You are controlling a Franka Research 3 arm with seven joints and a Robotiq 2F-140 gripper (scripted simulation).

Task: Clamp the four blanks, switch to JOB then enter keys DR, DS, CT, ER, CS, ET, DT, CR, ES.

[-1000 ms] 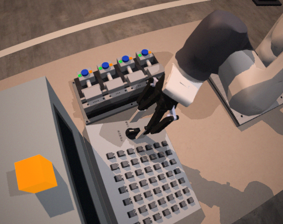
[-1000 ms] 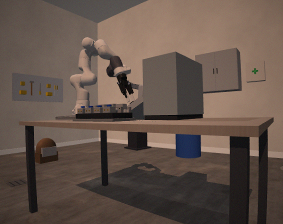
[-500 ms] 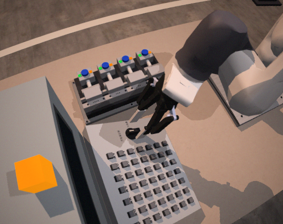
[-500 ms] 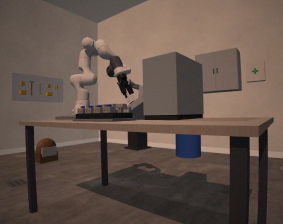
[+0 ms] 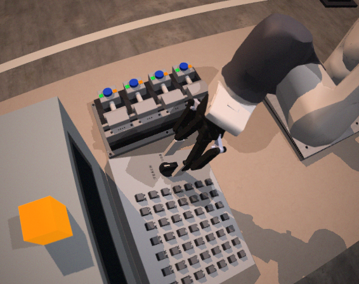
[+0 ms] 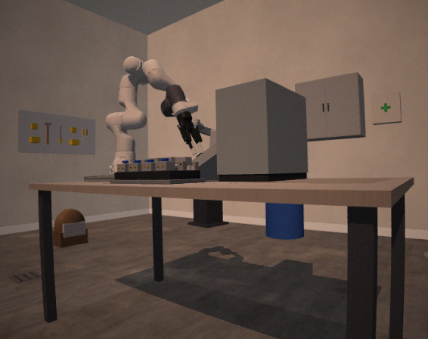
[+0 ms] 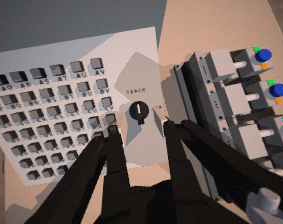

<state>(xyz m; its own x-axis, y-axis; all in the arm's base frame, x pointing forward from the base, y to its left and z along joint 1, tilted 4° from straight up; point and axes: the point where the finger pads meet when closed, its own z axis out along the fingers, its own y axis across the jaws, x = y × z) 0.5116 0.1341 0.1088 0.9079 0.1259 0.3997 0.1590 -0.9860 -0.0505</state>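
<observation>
Now: hand 4 cm above the selector and 3 cm short of it. The rest, counted from my hand: key panel: 12 cm to the left, 9 cm below, 3 cm ahead.
</observation>
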